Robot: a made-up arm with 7 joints. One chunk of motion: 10 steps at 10 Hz.
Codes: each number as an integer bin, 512 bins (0 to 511) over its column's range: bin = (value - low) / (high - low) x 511, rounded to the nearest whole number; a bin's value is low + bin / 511 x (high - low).
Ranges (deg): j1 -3..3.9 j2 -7.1..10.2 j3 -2.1..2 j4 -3.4..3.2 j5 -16.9..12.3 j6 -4.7..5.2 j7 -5.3..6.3
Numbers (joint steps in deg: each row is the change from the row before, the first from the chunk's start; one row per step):
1: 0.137 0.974 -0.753 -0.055 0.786 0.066 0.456
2: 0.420 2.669 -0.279 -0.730 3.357 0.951 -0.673
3: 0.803 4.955 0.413 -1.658 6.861 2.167 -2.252
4: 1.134 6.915 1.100 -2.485 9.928 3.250 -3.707
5: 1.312 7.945 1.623 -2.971 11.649 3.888 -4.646
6: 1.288 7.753 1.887 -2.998 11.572 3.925 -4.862
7: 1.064 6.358 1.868 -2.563 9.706 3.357 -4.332
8: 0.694 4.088 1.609 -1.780 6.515 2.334 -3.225
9: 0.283 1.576 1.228 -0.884 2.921 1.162 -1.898
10: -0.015 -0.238 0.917 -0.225 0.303 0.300 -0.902
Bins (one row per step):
1: 232 238 168 259 310 246 254
2: 253 289 227 207 354 292 204
3: 282 356 313 135 416 354 134
4: 306 414 399 71 469 410 70
5: 319 444 464 33 500 443 29
6: 318 439 497 31 498 445 19
7: 301 398 495 65 466 416 43
8: 274 330 462 125 410 363 91
9: 243 256 415 195 347 303 150
10: 221 203 376 246 301 258 194

